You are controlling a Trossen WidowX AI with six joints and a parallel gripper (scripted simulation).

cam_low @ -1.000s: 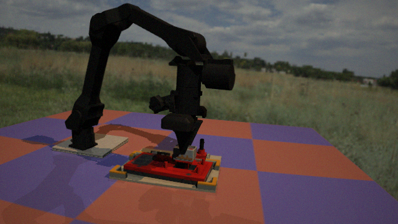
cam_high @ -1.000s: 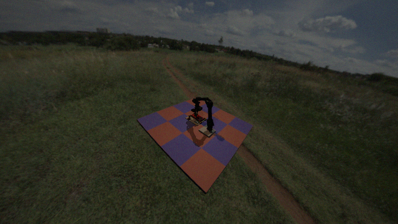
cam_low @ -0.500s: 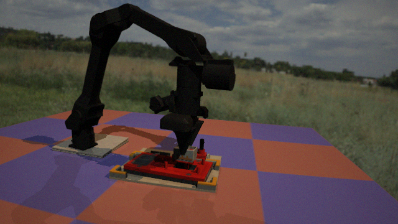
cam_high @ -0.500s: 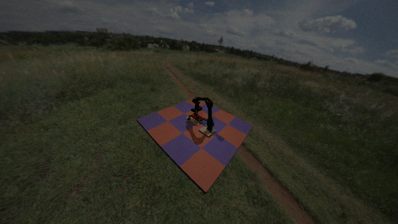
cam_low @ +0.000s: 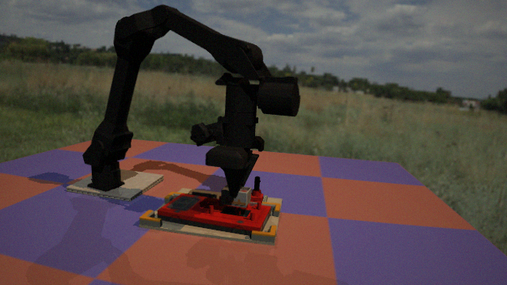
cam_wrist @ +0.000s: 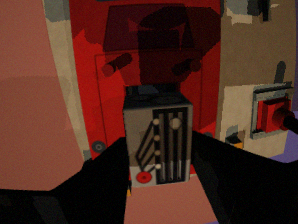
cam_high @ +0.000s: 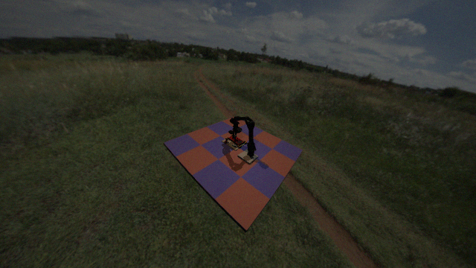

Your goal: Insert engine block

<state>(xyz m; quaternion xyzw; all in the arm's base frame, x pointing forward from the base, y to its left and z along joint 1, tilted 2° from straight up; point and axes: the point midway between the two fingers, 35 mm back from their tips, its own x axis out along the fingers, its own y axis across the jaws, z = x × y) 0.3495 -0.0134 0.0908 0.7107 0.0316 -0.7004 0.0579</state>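
Right now my gripper tip is 1 cm above the engine block. Round my gripper tip: black lever post: 13 cm to the left, 3 cm below; tan fixture plate: 5 cm below, 4 cm behind, 2 cm to the left.
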